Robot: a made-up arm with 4 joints.
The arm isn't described. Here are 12 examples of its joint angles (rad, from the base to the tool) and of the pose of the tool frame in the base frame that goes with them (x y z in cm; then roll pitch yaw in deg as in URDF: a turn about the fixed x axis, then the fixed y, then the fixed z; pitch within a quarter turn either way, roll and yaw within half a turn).
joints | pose
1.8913 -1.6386 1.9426 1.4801 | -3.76 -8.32 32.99 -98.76 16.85 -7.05
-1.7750 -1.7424 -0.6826 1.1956 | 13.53 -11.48 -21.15 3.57 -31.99 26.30
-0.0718 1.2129 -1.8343 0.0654 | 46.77 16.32 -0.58 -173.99 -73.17 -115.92
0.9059 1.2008 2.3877 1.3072 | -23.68 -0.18 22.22 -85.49 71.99 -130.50
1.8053 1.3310 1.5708 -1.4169 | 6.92 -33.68 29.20 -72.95 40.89 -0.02
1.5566 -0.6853 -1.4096 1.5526 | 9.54 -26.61 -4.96 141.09 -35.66 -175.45
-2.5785 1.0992 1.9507 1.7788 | 13.31 22.44 23.33 -166.93 31.00 -44.35
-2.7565 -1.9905 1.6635 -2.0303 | 35.43 31.19 -0.09 129.14 25.54 -76.82
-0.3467 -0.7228 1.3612 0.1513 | -27.05 -11.49 12.62 -26.13 74.35 -51.77
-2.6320 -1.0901 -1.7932 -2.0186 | -1.13 -23.44 27.04 -155.50 -30.50 118.95
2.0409 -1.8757 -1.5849 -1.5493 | 30.92 7.77 34.33 -117.21 -28.95 168.33
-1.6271 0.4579 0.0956 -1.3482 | 36.30 39.33 12.97 -49.53 45.11 130.44
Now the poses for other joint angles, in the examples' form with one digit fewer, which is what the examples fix.
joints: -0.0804 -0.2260 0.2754 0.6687
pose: -13.1 -7.6 -23.9 30.1 11.8 -10.2
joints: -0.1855 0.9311 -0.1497 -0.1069
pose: 38.1 -15.5 -9.9 -12.1 -6.4 65.4
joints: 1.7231 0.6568 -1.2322 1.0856
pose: 24.0 -21.6 4.8 175.3 -47.5 -164.9
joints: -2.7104 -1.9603 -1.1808 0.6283
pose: 33.4 0.5 2.8 -39.8 -21.2 95.5
